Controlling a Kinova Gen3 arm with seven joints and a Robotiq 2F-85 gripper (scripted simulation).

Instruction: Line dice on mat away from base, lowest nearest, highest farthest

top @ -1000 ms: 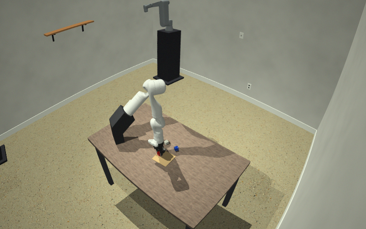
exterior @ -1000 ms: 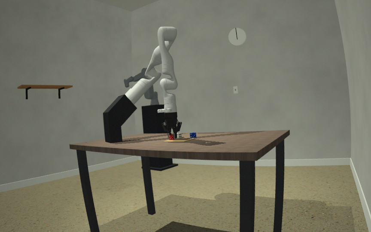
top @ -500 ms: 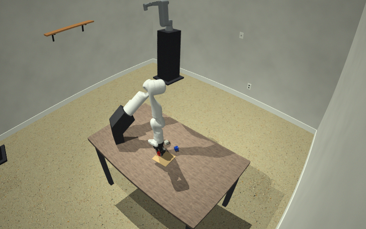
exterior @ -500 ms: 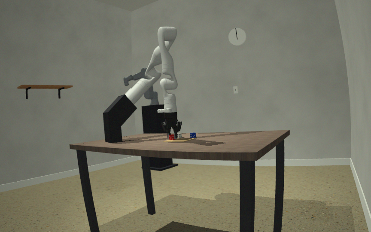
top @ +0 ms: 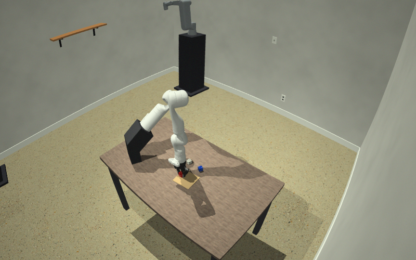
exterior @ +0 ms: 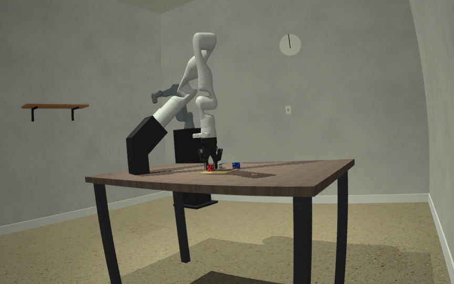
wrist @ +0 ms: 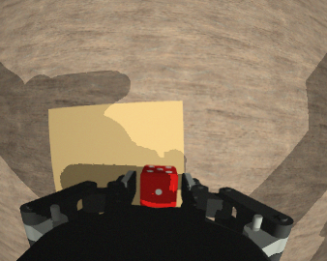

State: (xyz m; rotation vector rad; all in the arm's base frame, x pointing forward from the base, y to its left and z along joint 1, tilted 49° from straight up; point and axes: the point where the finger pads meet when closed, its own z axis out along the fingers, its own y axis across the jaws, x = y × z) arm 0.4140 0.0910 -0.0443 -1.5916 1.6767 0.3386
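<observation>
The red die lies 10 mm below my hand. From my hand the other things lie so: blue die (50 mm ahead, 140 mm to the left, 10 mm below); then tan mat (50 mm ahead, 20 mm below); then white die (60 mm behind, 130 mm to the left, 10 mm below).
</observation>
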